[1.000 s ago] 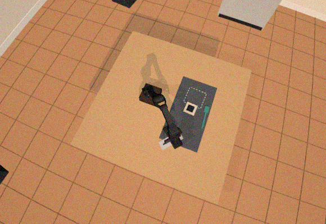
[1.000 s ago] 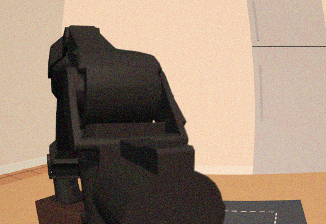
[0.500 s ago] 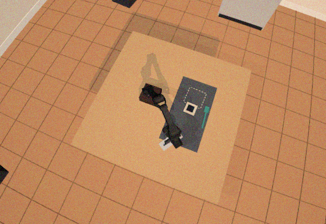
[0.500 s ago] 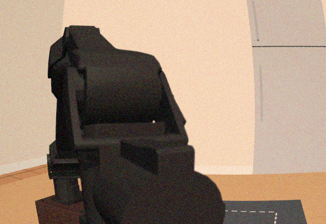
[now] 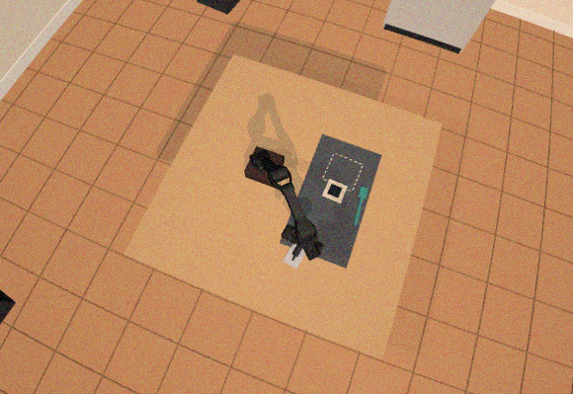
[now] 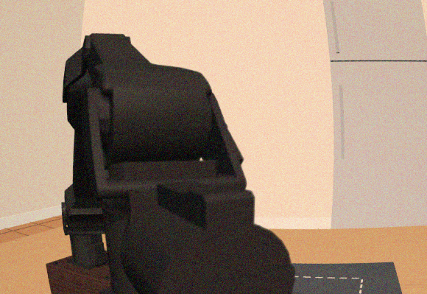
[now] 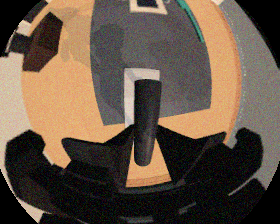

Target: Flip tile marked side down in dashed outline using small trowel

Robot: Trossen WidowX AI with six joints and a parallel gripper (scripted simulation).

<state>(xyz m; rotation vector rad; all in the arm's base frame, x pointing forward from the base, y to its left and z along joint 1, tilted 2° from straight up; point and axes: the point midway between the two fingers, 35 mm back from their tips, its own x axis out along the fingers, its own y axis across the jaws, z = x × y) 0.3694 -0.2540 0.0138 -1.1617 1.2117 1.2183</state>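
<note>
Now: the dark grey mat 30 mm ahead of my gripper tip, 310 mm to the left of it and 80 mm below it. Round my gripper tip: tile (20 mm ahead, 340 mm to the left, 60 mm below); teal long-handled tool (160 mm ahead, 350 mm to the left, 60 mm below).
</note>
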